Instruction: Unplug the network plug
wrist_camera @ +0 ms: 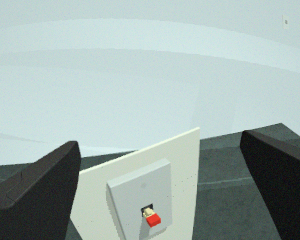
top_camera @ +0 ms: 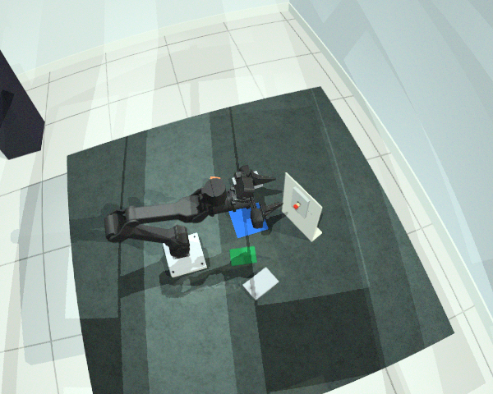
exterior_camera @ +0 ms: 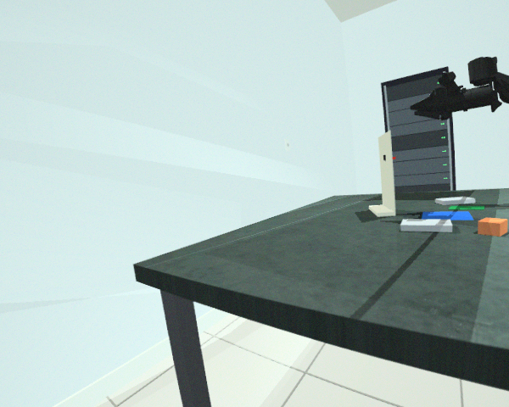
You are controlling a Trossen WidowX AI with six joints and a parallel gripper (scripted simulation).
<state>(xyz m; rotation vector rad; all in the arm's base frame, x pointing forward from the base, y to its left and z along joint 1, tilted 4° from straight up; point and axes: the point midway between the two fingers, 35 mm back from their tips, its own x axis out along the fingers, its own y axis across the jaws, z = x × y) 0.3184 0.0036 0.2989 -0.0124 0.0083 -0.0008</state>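
The red plug is 8 cm ahead of my gripper tip, 2 cm to the left of it and 14 cm below it. From my gripper tip the other things lie so: green square (13 cm behind, 5 cm to the right, 32 cm below); blue marked square (8 cm behind, 9 cm to the left, 32 cm below); white upright panel (10 cm ahead, 2 cm to the left, 21 cm below).
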